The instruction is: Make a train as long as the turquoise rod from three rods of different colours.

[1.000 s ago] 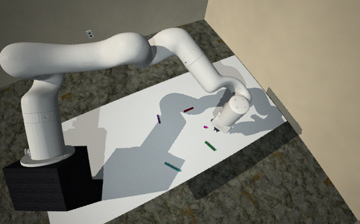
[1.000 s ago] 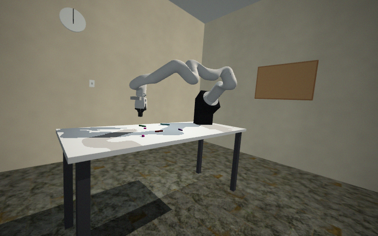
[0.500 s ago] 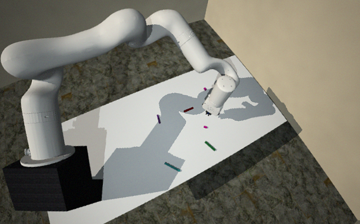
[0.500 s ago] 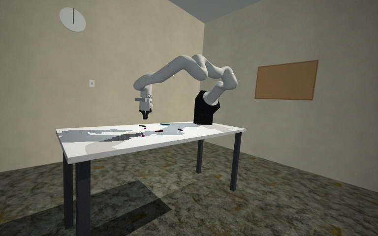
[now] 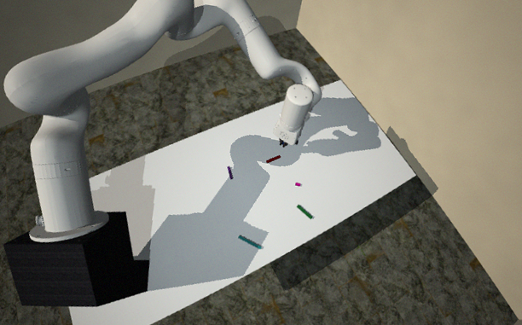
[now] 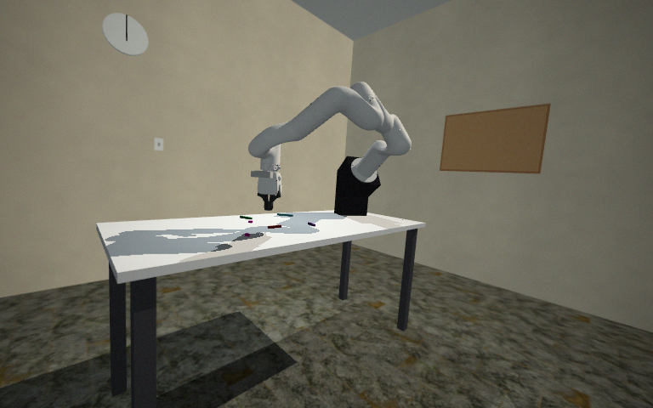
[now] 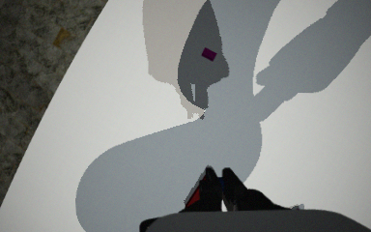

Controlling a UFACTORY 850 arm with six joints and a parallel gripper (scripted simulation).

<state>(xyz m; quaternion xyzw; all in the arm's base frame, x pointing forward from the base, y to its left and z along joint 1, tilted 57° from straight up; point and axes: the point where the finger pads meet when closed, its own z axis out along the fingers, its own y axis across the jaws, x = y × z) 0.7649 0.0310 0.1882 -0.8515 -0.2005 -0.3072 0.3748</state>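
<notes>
The red rod lies 10 cm below my hand, 5 cm behind it and 2 cm to the right of it. Also, from my hand: blue rod: 2 cm below; then green rod: 30 cm to the right, 10 cm below; then purple rod: 26 cm behind, 10 cm below, 3 cm to the right.
</notes>
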